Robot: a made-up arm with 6 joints. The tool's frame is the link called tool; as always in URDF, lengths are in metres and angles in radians. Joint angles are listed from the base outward.
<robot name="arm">
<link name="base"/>
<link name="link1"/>
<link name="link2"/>
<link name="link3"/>
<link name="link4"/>
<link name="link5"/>
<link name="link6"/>
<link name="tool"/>
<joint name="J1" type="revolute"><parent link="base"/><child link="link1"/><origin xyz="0 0 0.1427" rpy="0 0 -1.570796"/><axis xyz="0 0 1"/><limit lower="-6.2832" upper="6.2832"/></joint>
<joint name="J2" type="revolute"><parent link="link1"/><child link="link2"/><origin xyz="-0.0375 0 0" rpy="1.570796 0 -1.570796"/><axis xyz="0 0 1"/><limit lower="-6.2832" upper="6.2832"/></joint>
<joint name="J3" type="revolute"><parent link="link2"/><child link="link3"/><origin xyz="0 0.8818 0" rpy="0 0 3.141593"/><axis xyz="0 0 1"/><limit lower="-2.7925" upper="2.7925"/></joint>
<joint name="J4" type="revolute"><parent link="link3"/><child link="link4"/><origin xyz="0 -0.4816 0" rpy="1.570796 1.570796 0"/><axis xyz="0 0 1"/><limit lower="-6.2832" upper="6.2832"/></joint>
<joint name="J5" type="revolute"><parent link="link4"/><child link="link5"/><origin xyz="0 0 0" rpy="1.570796 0 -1.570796"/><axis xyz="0 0 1"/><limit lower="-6.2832" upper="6.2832"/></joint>
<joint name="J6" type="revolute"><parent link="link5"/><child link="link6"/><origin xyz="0 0.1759 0" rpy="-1.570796 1.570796 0"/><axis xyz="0 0 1"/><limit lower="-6.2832" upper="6.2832"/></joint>
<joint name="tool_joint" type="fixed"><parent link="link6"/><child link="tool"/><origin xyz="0 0 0" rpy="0 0 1.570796"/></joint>
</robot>
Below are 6 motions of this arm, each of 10 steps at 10 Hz.
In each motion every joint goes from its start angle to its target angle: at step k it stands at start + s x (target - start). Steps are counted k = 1, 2, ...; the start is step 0. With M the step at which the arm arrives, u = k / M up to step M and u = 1 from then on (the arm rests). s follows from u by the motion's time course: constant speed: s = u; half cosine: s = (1 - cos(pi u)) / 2; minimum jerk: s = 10 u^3 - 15 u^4 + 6 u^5.
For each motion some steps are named. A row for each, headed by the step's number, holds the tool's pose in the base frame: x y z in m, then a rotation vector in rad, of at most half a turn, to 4 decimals.
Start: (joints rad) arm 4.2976 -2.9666 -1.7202 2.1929 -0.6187 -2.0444
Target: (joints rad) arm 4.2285 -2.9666 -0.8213 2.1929 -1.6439 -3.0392
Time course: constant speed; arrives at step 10
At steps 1, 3, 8, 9, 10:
1: -0.2354 -0.3857 -0.8636 2.4178 0.8163 -1.5124
3: -0.2318 -0.3162 -0.9749 -2.4451 -1.0340 1.2475
8: -0.1603 -0.0854 -1.1424 -1.7152 -1.2359 0.1500
9: -0.1383 -0.0382 -1.1551 -1.5585 -1.2488 -0.0656
10: -0.1149 0.0071 -1.1614 -1.3991 -1.2500 -0.2789

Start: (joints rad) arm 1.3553 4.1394 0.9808 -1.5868 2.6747 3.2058
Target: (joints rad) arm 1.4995 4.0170 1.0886 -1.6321 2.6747 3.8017
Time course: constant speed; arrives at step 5
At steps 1, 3, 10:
1: -0.1499 -1.0180 -0.2273 -1.8468 0.6792 -0.4465
3: -0.0879 -1.0013 -0.2655 -1.7556 0.8530 -0.2394
10: -0.0283 -0.9791 -0.3024 -1.6581 1.0213 -0.0310

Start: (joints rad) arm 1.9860 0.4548 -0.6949 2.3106 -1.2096 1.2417
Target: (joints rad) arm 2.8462 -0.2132 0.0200 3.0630 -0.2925 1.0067
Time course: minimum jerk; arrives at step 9
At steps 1, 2, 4, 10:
1: -0.0733 0.3622 1.4942 -1.0419 0.1877 -0.5575
2: -0.0858 0.3247 1.5201 -0.9819 0.1194 -0.4948
4: -0.0786 0.1260 1.6172 -0.6539 -0.1089 -0.1442
10: 0.2407 -0.1083 1.6522 -0.0764 -0.0686 0.6344

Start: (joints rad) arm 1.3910 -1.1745 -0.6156 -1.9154 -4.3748 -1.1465
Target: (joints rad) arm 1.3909 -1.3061 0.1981 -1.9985 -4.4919 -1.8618
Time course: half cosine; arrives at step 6
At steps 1, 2, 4, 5, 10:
1: -0.1021 -1.2263 0.3463 0.4142 1.8366 0.6138
2: -0.1063 -1.2502 0.3754 0.2346 1.9067 0.3886
4: -0.1123 -1.2826 0.4629 -0.2847 2.0121 -0.2267
5: -0.1124 -1.2819 0.4957 -0.4830 2.0185 -0.4512
10: -0.1122 -1.2800 0.5075 -0.5566 2.0164 -0.5331

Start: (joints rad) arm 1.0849 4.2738 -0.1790 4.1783 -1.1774 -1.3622
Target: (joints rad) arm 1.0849 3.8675 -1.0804 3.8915 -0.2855 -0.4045
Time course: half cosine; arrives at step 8
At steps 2, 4, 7, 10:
2: -0.7195 -1.0085 -0.6335 -1.9108 -0.8947 2.0060
4: -0.5612 -0.7863 -0.9487 -2.3968 -1.2809 1.3774
7: -0.2719 -0.3529 -1.1384 -2.6964 -1.1377 0.1254
10: -0.2468 -0.3148 -1.1393 -2.6877 -1.0953 0.0239

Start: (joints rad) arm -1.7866 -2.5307 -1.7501 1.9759 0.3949 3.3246
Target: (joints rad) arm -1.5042 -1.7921 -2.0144 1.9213 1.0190 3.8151
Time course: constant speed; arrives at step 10
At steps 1, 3, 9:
1: 0.1027 -0.0436 -0.8082 0.5671 2.0279 -1.3987
3: 0.1396 0.0869 -0.7612 0.5348 1.9668 -1.1782
9: 0.1558 0.4310 -0.5223 0.5105 1.7782 -0.4782

